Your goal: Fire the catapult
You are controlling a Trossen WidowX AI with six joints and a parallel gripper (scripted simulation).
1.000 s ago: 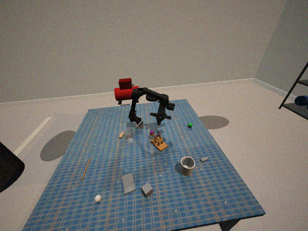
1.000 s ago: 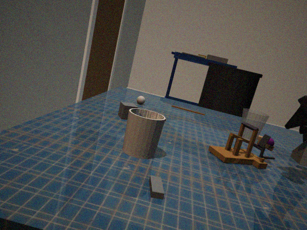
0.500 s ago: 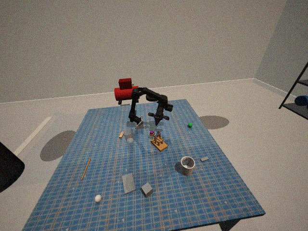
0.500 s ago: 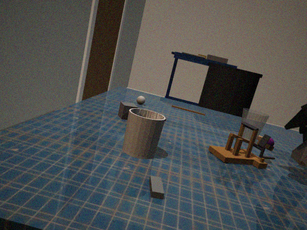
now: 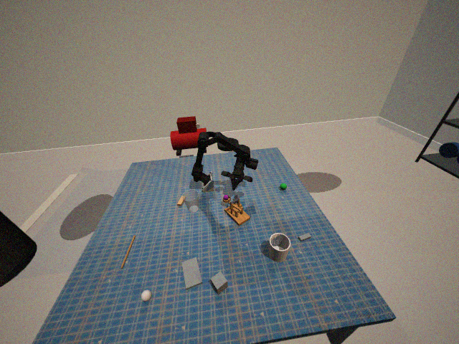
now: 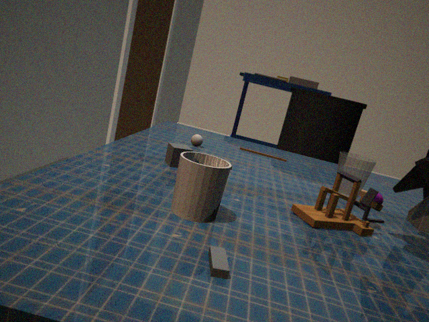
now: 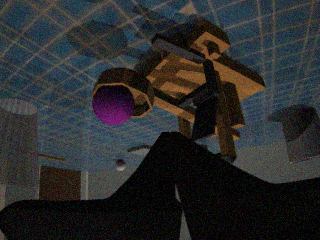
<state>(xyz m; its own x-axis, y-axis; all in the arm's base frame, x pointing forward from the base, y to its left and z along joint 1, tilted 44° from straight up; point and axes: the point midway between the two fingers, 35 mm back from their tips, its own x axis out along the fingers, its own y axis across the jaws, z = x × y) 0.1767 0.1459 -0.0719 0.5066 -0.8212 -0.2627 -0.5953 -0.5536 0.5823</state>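
My gripper tip is now 5 cm to the left of the purple ball, 4 cm above it and 1 cm short of it. From my gripper tip the other things lie so: clear glass: 25 cm to the right, 7 cm below, 1 cm behind; then small wooden block: 32 cm to the right, 9 cm below, 9 cm behind; then wooden catapult: 7 cm ahead, 5 cm below, 1 cm to the right.
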